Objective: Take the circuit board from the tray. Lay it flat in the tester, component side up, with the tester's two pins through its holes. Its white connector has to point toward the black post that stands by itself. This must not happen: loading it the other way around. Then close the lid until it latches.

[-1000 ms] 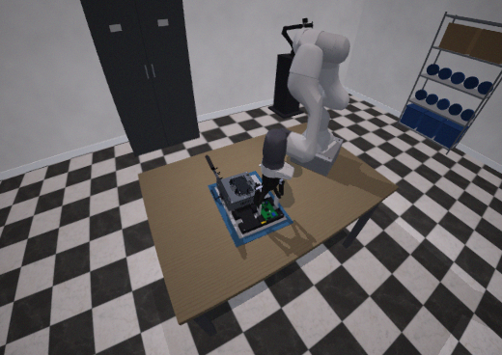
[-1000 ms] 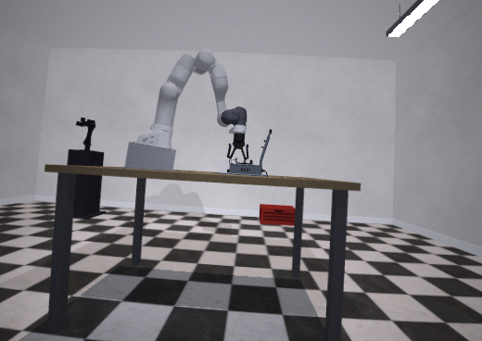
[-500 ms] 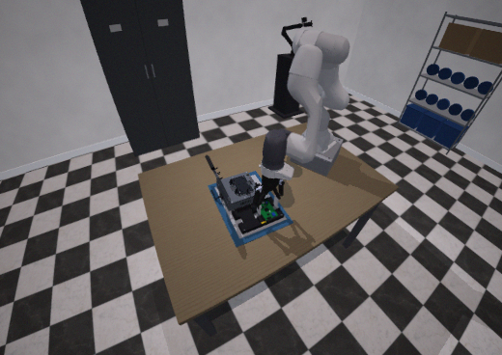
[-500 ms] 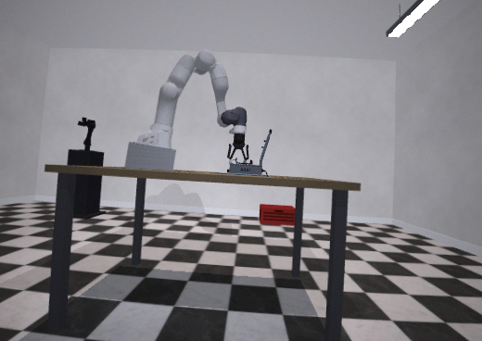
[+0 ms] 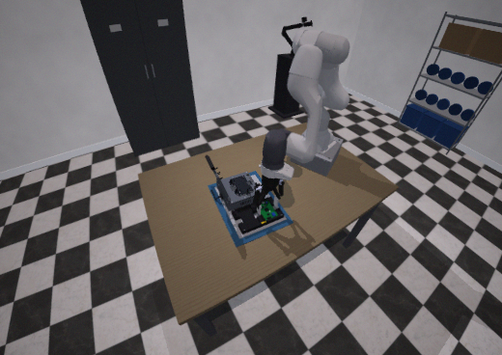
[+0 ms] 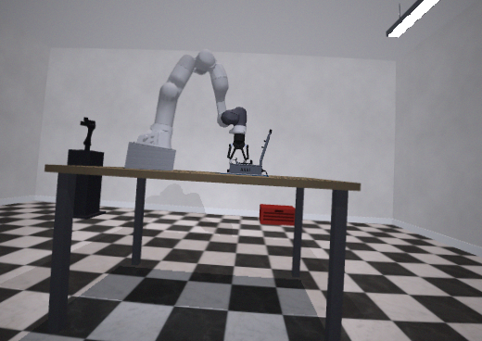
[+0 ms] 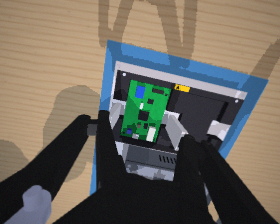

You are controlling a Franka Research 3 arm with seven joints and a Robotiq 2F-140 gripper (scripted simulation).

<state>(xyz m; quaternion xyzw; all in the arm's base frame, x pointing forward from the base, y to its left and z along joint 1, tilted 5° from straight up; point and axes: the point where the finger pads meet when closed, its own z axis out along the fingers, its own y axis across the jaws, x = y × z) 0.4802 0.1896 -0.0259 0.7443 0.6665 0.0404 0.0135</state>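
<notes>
Right now my hand is 4 cm above the green circuit board. Round my hand: tester lid (17 cm ahead, 19 cm to the right, 13 cm above).
</notes>
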